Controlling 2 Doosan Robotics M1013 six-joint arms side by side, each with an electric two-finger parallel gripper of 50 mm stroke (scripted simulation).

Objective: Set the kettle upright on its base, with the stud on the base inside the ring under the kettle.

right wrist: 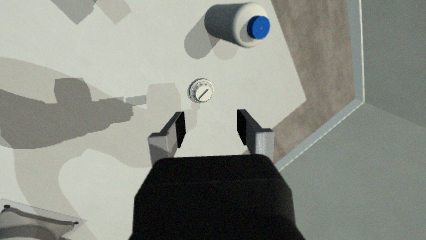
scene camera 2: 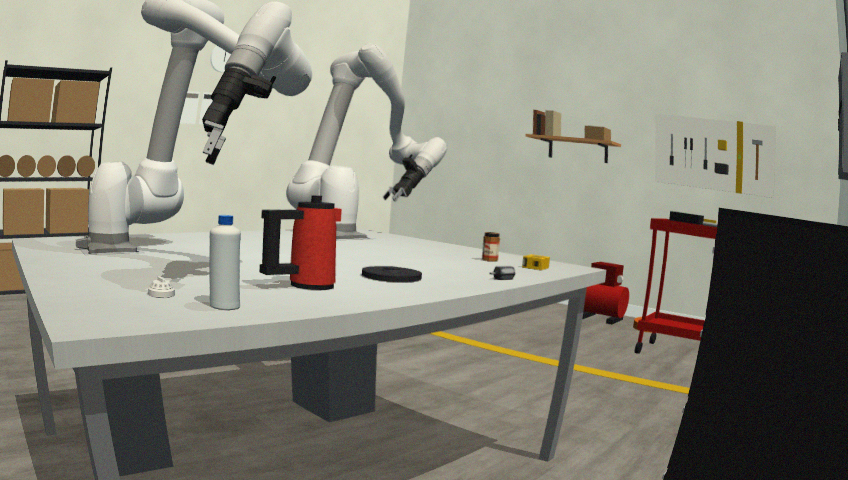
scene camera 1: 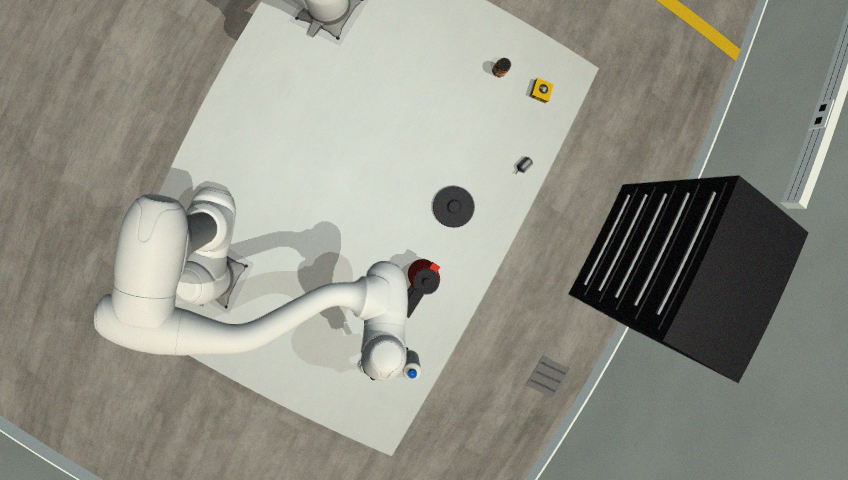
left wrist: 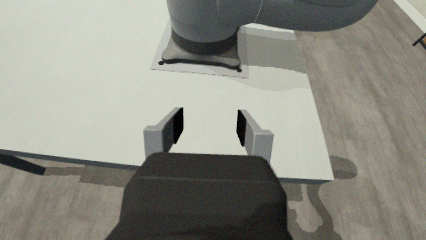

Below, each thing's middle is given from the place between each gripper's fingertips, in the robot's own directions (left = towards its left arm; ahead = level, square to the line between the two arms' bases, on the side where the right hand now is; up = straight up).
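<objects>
The white bottle (scene camera 2: 224, 260) sits 210 mm below my right hand (scene camera 2: 208, 158), 130 mm ahead of it and 30 mm to the right of it. As for the round black base (scene camera 1: 453, 206), it is 280 mm below my right hand, 60 mm ahead of it and 550 mm to the left of it. Counted from my left hand, the round black base is 15 cm below, 72 cm ahead and 83 cm to the right.
</objects>
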